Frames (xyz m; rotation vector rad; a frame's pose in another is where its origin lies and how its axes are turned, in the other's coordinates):
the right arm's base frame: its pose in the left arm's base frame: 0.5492 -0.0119 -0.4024 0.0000 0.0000 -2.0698
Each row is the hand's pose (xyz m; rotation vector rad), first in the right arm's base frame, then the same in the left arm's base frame.
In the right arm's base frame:
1: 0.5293 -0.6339 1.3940 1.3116 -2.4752 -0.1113
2: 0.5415 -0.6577 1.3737 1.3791 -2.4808 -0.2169
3: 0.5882 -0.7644 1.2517 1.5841 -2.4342 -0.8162
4: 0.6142 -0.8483 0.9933 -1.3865 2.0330 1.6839
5: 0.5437 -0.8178 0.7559 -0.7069 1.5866 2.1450
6: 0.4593 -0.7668 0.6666 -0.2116 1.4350 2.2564
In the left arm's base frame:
1: -0.2607 -0.1733 0.9916 -1.5596 -2.5574 -0.5008
2: -0.2874 -0.1726 0.9713 -1.5497 -2.6599 -0.5145
3: -0.4035 -0.1626 0.8493 1.1873 2.4087 0.5352
4: -0.4896 -0.1452 0.5909 0.8319 1.7838 0.5235
5: -0.4291 -0.0979 0.3535 0.7791 1.1011 0.4947
6: -0.3439 -0.0482 0.2642 0.8701 0.7069 0.4739

